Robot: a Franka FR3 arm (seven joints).
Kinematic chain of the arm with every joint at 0, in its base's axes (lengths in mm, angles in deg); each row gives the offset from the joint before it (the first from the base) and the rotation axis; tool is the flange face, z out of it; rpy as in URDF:
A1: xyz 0 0 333 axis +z
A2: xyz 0 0 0 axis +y
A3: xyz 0 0 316 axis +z
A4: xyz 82.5 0 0 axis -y
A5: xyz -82.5 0 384 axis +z
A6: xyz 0 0 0 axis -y
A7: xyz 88 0 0 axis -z
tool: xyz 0 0 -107 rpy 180 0 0
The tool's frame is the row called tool.
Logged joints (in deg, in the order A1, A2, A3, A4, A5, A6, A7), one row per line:
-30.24, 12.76, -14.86, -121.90, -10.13, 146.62, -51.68
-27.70, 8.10, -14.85, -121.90, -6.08, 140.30, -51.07
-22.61, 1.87, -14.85, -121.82, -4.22, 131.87, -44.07
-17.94, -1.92, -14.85, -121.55, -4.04, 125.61, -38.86
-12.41, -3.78, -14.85, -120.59, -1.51, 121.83, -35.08
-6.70, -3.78, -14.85, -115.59, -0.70, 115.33, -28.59
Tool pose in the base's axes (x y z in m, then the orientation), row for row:
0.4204, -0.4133, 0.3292, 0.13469, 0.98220, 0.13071, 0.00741
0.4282, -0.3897, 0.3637, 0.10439, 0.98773, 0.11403, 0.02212
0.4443, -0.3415, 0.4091, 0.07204, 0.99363, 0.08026, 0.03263
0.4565, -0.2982, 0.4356, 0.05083, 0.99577, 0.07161, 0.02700
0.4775, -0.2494, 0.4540, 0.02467, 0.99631, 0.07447, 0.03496
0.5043, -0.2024, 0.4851, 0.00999, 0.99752, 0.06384, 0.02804
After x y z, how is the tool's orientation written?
As a quaternion, w x y z.
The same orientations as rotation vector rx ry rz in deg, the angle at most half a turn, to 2 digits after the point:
163.08, 21.70, 1.23
166.87, 19.26, 3.74
171.09, 13.82, 5.62
173.66, 12.49, 4.71
176.57, 13.20, 6.20
178.42, 11.42, 5.02

